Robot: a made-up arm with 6 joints.
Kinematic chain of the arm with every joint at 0, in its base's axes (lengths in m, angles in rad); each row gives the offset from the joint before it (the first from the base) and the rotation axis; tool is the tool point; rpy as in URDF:
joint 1: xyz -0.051 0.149 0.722 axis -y
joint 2: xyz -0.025 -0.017 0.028 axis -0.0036 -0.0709 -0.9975
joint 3: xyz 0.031 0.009 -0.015 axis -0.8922 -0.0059 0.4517
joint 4: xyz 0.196 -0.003 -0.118 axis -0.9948 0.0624 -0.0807
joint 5: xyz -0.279 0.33 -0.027 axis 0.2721 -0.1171 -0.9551
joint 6: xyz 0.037 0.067 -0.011 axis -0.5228 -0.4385 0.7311
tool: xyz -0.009 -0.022 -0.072 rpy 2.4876 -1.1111 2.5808
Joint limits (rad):
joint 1: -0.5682..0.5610
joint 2: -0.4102..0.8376
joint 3: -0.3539..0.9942
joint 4: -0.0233..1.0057
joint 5: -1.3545..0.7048
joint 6: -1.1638..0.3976
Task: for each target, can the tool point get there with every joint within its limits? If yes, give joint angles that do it. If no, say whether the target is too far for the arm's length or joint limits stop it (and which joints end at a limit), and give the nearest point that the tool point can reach.
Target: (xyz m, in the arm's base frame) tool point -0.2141 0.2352 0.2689
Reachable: yes | joints -0.1709 -0.1876 0.1255 0.9069 -0.3467 0.1784
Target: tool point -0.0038 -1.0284 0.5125
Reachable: no: too far | nearest point 0.0275 -0.2130 0.3734 | short by 0.828 m
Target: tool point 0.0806 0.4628 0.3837
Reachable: yes | joints 0.0763 0.6021 0.1365 0.2445 -0.2906 -0.9239
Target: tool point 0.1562 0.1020 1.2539
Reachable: no: joint limits stop it (at a limit: joint 1, joint 2, joint 3, joint 4, joint 5, joint 6) | nearest point 0.2758 0.3684 0.9165 | short by 0.446 m
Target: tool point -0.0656 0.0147 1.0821
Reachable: no: joint limits stop it (at a limit: joint 1, joint 2, joint 3, joint 4, joint 5, joint 6) | nearest point 0.2524 0.3359 0.8336 | short by 0.516 m
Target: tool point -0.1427 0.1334 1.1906
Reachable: no: joint limits stop it (at a limit: joint 1, joint 2, joint 3, joint 4, joint 5, joint 6) | nearest point -0.3279 0.4771 0.8041 | short by 0.549 m
